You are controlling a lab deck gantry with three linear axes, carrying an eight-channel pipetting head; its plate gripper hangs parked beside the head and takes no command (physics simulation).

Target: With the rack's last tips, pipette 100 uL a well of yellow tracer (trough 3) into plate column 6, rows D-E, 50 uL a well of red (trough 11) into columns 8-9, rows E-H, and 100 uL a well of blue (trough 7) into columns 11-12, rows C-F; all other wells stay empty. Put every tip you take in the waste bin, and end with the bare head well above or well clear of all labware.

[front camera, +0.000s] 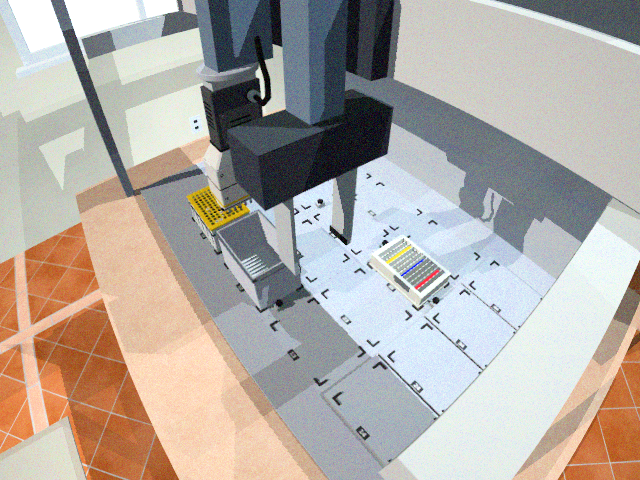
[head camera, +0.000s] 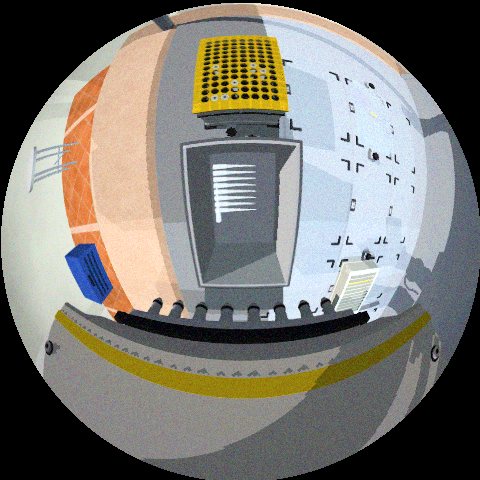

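The pipetting head [front camera: 222,178] [head camera: 240,335] is at the yellow tip rack [front camera: 214,225] [head camera: 240,107] in the front view. Its nozzles [head camera: 254,311] look bare, beyond the bin's near end in the head view. The rack holds several pale tips among empty holes. Several white tips [front camera: 254,264] [head camera: 234,187] lie in the grey waste bin [head camera: 290,215] [front camera: 279,286]. Yellow wells [head camera: 373,114] show faintly; the clear plate is hard to see. The trough rack [front camera: 385,276] [head camera: 344,280] holds yellow [front camera: 399,254], blue [front camera: 412,267] and red [front camera: 428,279]. My parked gripper [front camera: 316,254] is open, beside the bin.
Dark locating knobs [front camera: 320,202] [head camera: 375,156] stand on the deck. A grey upright post [front camera: 95,103] rises at the deck's back left. A blue box [head camera: 89,272] stands beyond the deck's left edge in the head view.
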